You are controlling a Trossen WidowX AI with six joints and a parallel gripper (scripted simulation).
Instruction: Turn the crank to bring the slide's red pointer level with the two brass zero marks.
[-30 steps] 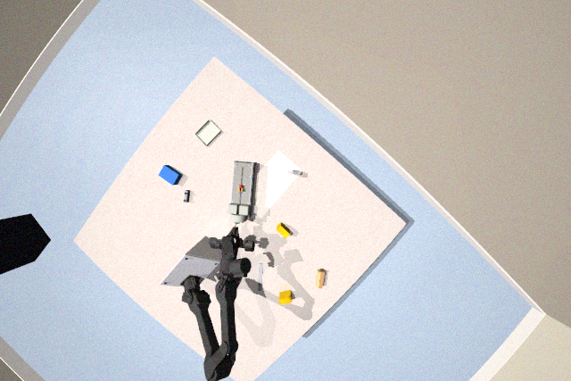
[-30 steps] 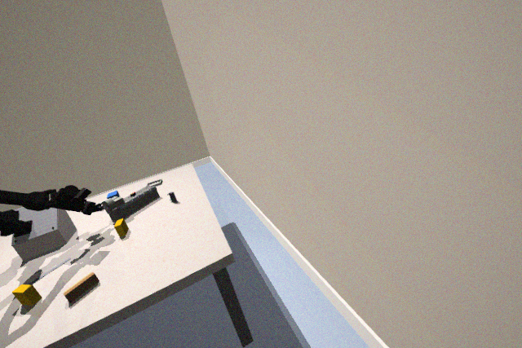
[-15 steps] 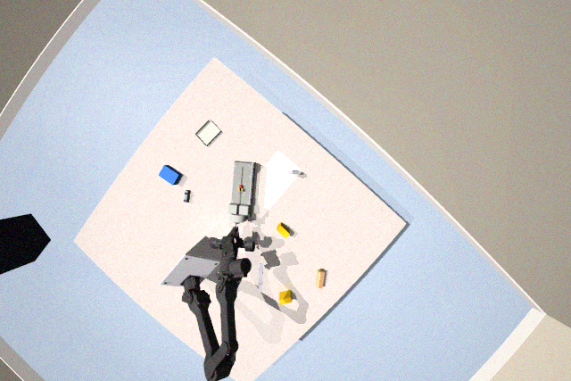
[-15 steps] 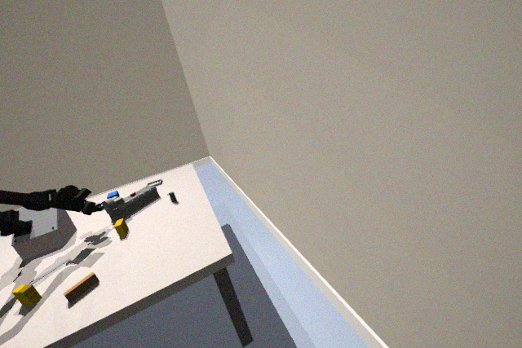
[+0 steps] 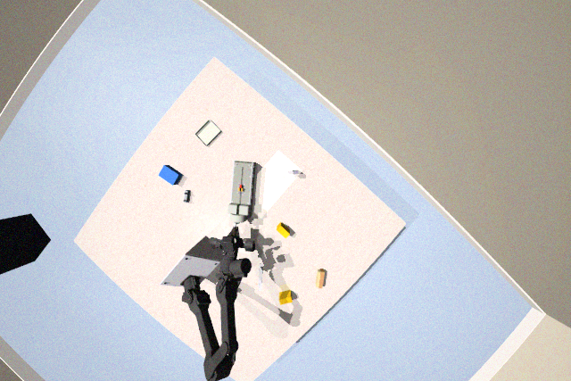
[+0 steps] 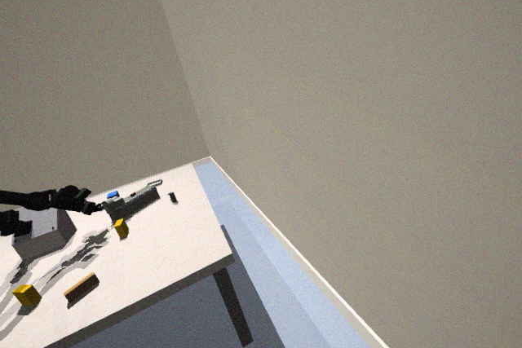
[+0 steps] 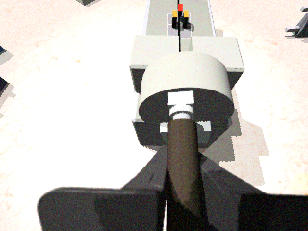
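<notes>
My gripper tip is 20 mm below the crank. From my gripper tip the other things lie so: blue block: 400 mm to the left, 90 mm behind, 70 mm below; then dark brown crank handle: 30 mm above, 10 mm to the right, 10 mm behind; then red pointer: 140 mm ahead, 110 mm to the left, 10 mm below.
</notes>
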